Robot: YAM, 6 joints.
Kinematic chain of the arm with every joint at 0, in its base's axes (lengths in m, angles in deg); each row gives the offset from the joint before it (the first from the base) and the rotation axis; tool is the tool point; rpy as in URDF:
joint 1: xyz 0 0 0.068 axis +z
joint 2: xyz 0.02 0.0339 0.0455 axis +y
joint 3: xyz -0.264 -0.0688 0 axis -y
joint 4: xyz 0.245 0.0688 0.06 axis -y
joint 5: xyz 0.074 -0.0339 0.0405 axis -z
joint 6: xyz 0.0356 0 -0.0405 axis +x
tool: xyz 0 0 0 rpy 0 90 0
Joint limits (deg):
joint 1: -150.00..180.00
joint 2: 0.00..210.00
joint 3: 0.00..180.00
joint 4: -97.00..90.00
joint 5: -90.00..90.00
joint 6: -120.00..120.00
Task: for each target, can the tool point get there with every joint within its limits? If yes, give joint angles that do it. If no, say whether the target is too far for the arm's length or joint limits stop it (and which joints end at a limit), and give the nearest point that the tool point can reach.
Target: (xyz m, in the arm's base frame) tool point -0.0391 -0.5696 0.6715
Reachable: no: too far | nearest point -0.0315 -0.4586 0.5588 | short by 0.158 m
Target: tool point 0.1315 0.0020 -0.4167
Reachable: no: joint limits stop it (at a limit: joint 2) | nearest point 0.1465 0.0022 -0.3656 | short by 0.053 m
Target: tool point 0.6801 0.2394 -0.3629
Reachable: no: too far | nearest point 0.5103 0.1796 -0.2317 | short by 0.223 m
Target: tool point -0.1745 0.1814 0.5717
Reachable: yes | joints 133.03 102.56 162.00 -81.45 -6.09 93.96
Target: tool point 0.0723 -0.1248 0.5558
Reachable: yes | joints -72.88 63.38 77.74 65.05 -65.29 -21.60
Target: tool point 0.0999 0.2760 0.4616
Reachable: yes | joints 76.85 78.86 78.62 21.51 75.57 -8.76
